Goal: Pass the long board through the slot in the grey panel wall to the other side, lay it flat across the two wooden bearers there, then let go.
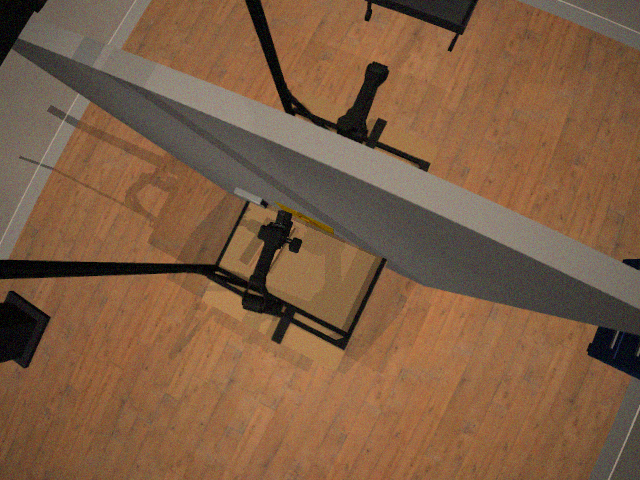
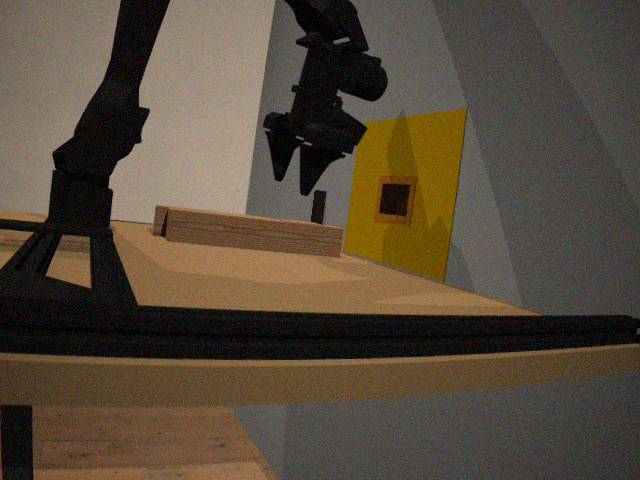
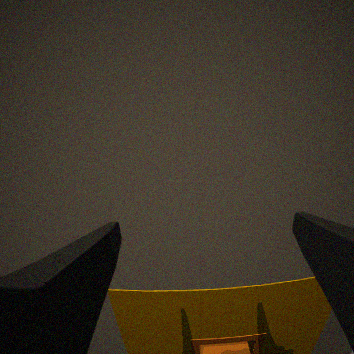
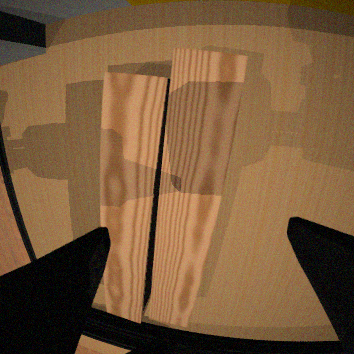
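Observation:
Two similar pale boards lie side by side on the table, a narrow gap between them: the right-hand one reaches nearer the wall than the left-hand one. I cannot tell which is the long board. My right gripper is open and empty, above the boards. The grey panel wall bears a yellow plate with an orange-framed slot. My left gripper is open and empty, facing it. The bearers do not show.
The right arm's table has a black rail along its near edge. A light block with a dark end sits beside the yellow plate; its dark part stands beyond the boards. The left arm is beyond the wall.

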